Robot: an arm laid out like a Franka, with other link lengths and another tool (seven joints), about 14 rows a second.
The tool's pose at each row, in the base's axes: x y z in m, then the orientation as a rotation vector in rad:
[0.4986 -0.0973 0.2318 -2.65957 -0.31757 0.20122]
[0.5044 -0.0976 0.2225 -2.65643 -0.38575 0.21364]
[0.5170 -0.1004 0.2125 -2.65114 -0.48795 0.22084]
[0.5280 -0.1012 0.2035 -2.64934 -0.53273 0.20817]
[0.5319 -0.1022 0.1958 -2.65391 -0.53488 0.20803]
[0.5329 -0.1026 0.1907 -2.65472 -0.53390 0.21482]
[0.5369 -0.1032 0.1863 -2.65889 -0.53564 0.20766]
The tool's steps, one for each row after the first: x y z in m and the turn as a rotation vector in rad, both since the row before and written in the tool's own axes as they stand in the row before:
[0.0063 0.0056 0.0070 -0.00766 -0.02066 -0.04543]
[0.0120 0.0099 0.0051 -0.01400 -0.02315 -0.06955]
[0.0106 0.0080 0.0052 -0.00859 0.00078 -0.03271]
[0.0036 0.0055 0.0056 -0.00487 -0.00080 -0.00055]
[0.0011 0.0029 0.0042 -0.00006 -0.00466 0.00189]
[0.0037 0.0037 0.0028 -0.00492 0.00424 -0.00145]

